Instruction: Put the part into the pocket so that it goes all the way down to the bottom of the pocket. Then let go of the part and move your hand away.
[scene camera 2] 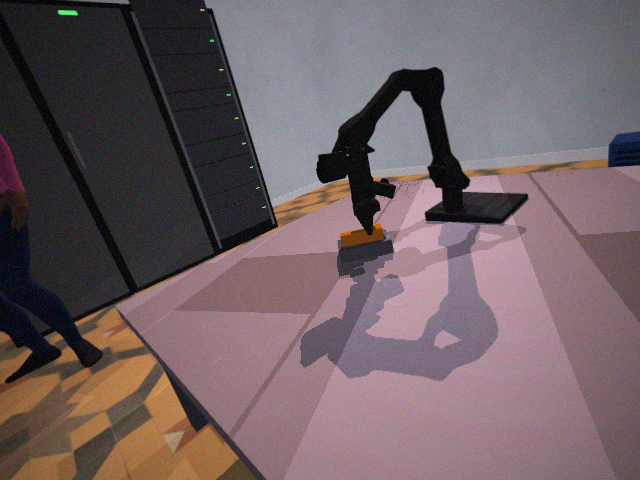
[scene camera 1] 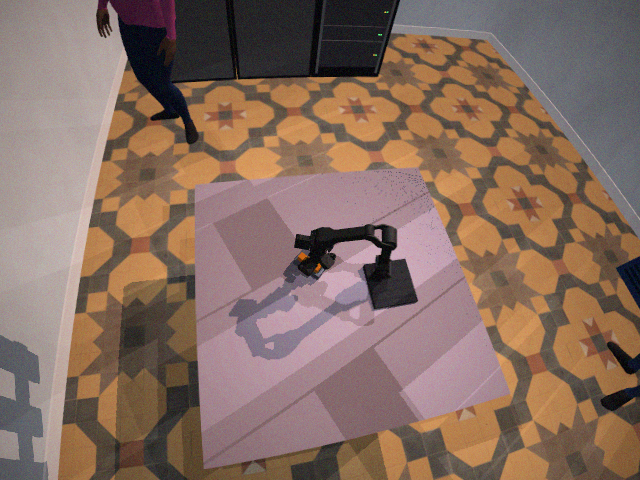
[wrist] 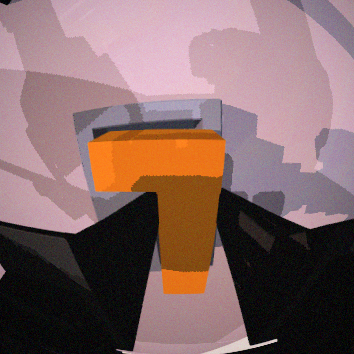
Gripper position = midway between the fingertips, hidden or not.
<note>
My gripper (scene camera 2: pixel 369 233) holds an orange part (wrist: pixel 184 166), clear of everything else. I also see a grey pocket block (wrist: pixel 195 113).
My gripper is seen too in the wrist view (wrist: pixel 186 195).
</note>
